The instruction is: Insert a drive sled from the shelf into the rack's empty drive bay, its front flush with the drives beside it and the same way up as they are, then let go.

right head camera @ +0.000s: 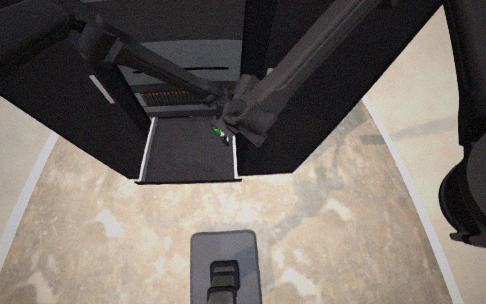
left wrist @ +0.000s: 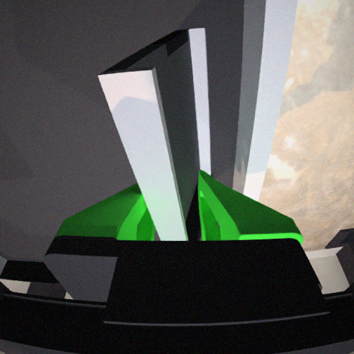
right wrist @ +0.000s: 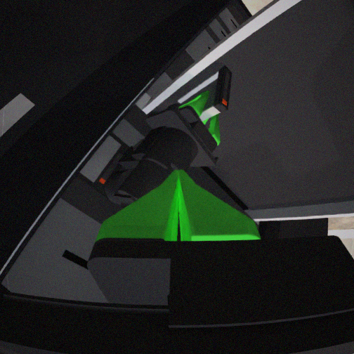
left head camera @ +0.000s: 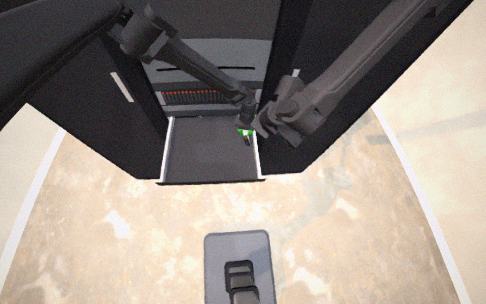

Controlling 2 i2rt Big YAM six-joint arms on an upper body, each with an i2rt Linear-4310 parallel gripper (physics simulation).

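Places are measured from the left arm's base along level axes (x ahead, y right, z down), in centimetres.
Pixels of known places: left gripper, between the fingertips: (right head camera: 223, 135) (left head camera: 244, 135); right gripper, between the fingertips: (left head camera: 261, 123).
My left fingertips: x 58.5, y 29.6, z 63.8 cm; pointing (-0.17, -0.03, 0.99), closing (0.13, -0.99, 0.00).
Ahead of a thing's pixels: the offset from my left fingertips to its top centre. "pt": to the spot under its first point. Level surfaces: height alone.
A drive sled {dx +2.0, dy +0.7, dz -4.6 cm} (left head camera: 246, 140) (right head camera: 225, 140) (left wrist: 135, 130) (right wrist: 225, 87), with pale side rails and a dark front with an orange tab, is gripped by my left gripper (left head camera: 245, 132) (left wrist: 177, 178) (right wrist: 210, 99) over the right side of the pulled-out shelf {dz +3.4 cm} (left head camera: 210, 155) (right head camera: 192, 155) (right wrist: 290, 125). It points away from the wrist, slightly tilted in the left wrist view. My right gripper (right wrist: 178, 177) is shut and empty, beside the left wrist; its fingers are hidden in the head views. The row of drives {pt dx +13.2, dy -25.2, dz -13.6 cm} (left head camera: 190, 97) (right head camera: 165, 96) shows orange marks; the left arm covers its right part, and the empty bay cannot be made out.
Black cabinet panels {pt dx +11.3, dy -79.8, dz -11.6 cm} (left head camera: 85, 110) (right head camera: 65, 105) flank the shelf on both sides. A pale shelf rail (left head camera: 257, 157) (left wrist: 272, 90) runs close beside the sled. A grey panel (left head camera: 220, 50) lies above the drive row. The two arms nearly meet. A grey base {dz +69.1 cm} (left head camera: 215, 255) (right head camera: 200, 255) stands below on the floor.
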